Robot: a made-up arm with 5 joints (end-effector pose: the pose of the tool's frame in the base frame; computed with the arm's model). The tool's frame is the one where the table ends. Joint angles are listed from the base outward.
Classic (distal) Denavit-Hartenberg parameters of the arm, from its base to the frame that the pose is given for. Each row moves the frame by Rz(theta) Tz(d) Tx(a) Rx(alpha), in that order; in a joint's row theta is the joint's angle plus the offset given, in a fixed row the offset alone. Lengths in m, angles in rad.
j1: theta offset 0, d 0.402, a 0, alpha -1.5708
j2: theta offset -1.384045, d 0, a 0.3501, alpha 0
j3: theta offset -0.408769, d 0, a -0.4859, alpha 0
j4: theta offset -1.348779, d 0, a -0.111, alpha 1.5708
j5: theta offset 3.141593, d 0.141, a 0, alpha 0
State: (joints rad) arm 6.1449 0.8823 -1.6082 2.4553 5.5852
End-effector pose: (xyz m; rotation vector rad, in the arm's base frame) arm 0.5396 -0.0751 0.1996 -1.6480 -0.4736 1.8376
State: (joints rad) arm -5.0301 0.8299 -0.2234 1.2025 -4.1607
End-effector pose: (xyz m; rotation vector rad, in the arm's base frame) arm -0.0149 -0.0454 0.0612 1.2111 -0.5623 0.1982
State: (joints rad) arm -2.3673 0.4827 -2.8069 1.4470 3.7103
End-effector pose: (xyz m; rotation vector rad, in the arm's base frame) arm -0.4784 -0.4679 1.0740 2.4341 0.2511 -0.8986
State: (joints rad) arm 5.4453 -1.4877 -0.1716 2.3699 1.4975
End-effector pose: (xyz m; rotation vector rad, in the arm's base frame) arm 0.0785 -0.0873 0.4645 1.0792 -2.5307 -0.9658
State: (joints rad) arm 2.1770 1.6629 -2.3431 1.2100 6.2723
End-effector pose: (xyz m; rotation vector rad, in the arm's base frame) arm -0.4230 0.6101 -0.1733 1.2179 2.3574 -0.3373
